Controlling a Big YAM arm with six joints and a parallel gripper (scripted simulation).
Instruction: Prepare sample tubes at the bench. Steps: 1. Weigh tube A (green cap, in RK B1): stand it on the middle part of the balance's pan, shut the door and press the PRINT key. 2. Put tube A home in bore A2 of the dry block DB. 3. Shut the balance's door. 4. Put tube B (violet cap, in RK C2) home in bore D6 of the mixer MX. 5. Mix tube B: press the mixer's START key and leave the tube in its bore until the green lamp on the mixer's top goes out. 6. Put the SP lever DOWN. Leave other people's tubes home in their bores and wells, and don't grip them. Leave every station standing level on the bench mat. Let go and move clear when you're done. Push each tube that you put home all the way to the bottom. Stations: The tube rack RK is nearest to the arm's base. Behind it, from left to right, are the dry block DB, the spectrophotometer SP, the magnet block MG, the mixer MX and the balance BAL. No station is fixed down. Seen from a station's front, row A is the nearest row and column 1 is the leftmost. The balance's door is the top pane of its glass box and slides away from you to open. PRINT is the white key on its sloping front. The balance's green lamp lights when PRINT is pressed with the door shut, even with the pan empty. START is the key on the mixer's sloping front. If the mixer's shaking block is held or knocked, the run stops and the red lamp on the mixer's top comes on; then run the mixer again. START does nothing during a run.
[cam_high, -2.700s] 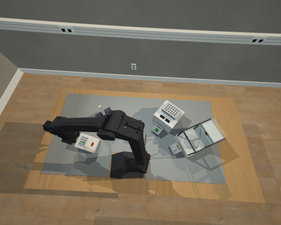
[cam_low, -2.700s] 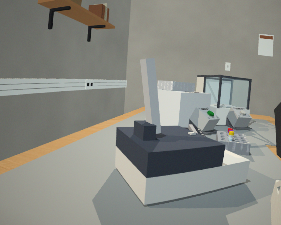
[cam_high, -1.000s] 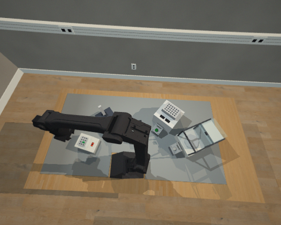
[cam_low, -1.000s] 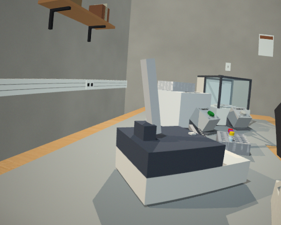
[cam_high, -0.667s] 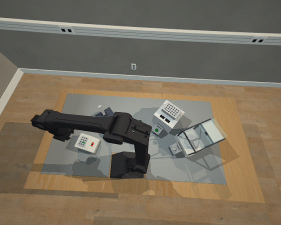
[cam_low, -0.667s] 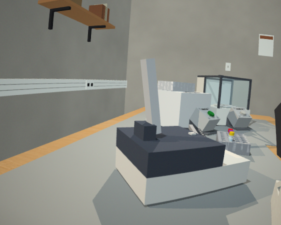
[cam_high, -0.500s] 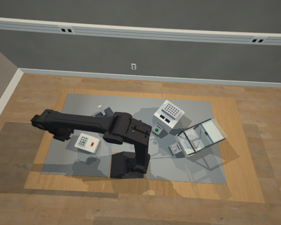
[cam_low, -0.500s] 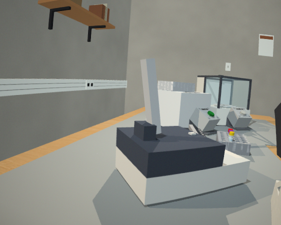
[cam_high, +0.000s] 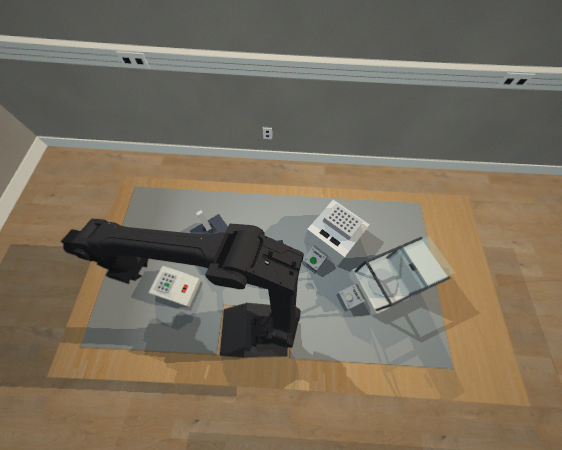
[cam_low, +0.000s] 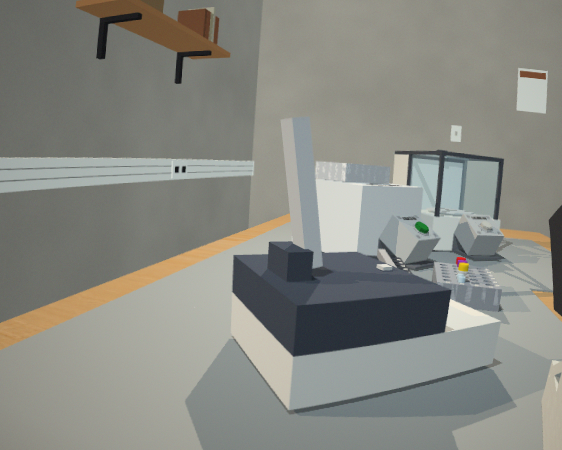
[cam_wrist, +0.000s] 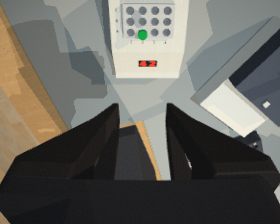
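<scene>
The balance door lies 50 mm behind my hand, 920 mm to the right of it and 70 mm below it. From my hand the other things lie so: SP lever 220 mm ahead, 150 mm to the right, 140 mm below; then dry block 20 mm to the right, 250 mm below; then violet-capped tube B 20 mm ahead, 390 mm to the right, 250 mm below.
</scene>
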